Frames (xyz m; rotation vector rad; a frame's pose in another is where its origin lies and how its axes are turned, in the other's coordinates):
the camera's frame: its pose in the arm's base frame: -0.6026 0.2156 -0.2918 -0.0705 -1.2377 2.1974
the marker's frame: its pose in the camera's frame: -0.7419 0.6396 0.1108 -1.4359 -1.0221 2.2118
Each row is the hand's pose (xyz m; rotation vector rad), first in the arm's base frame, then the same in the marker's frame.
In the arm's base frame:
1: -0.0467 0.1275 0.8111 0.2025 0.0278 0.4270
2: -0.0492 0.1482 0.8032 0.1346 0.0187 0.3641
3: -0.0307 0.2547 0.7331 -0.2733 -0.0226 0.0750
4: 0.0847 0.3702 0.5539 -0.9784 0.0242 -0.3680
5: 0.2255 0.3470 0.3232 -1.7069 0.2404 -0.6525
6: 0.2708 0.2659 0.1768 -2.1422 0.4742 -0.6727
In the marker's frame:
1: -1.5348 0.9972 0.3346 -0.5717 -1.0686 0.7736
2: -1.5272 1.0125 0.3202 -0.5923 -1.1120 0.6844
3: -1.4506 1.1004 0.2653 -0.7609 -1.3039 0.2013
4: -1.2409 1.2220 0.2607 -1.0525 -1.3813 -0.6659
5: -0.9801 1.2265 0.3350 -1.4052 -1.0965 -1.4708
6: -0.8301 1.1514 0.3790 -1.6703 -0.7245 -1.8335

